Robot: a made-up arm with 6 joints. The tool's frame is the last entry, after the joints.
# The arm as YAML. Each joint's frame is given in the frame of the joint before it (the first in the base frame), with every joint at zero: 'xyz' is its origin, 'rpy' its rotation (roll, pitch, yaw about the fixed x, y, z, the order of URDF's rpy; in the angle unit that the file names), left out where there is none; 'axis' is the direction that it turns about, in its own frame. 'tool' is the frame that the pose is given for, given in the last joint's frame.
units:
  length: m
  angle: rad
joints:
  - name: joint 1
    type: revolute
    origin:
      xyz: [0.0, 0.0, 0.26]
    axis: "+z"
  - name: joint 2
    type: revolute
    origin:
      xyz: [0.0, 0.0, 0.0]
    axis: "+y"
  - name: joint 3
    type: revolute
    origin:
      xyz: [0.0, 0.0, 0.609]
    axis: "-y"
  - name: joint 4
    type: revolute
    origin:
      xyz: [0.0, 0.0, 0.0]
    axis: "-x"
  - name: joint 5
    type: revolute
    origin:
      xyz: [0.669, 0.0, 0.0]
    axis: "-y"
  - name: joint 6
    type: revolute
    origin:
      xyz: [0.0, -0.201, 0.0]
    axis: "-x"
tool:
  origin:
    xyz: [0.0, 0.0, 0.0]
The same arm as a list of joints. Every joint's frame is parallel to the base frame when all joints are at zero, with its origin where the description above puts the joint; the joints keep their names.
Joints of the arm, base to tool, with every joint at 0 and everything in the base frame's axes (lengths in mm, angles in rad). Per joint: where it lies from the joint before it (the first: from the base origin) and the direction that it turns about. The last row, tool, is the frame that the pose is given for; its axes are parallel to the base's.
joint 1: axis +z xyz 0 0 260
joint 2: axis +y xyz 0 0 0
joint 3: axis -y xyz 0 0 609
joint 4: axis -x xyz 0 0 0
joint 5: axis -y xyz 669 0 0
joint 6: axis -x xyz 0 -201 0
tool: xyz 0 0 0

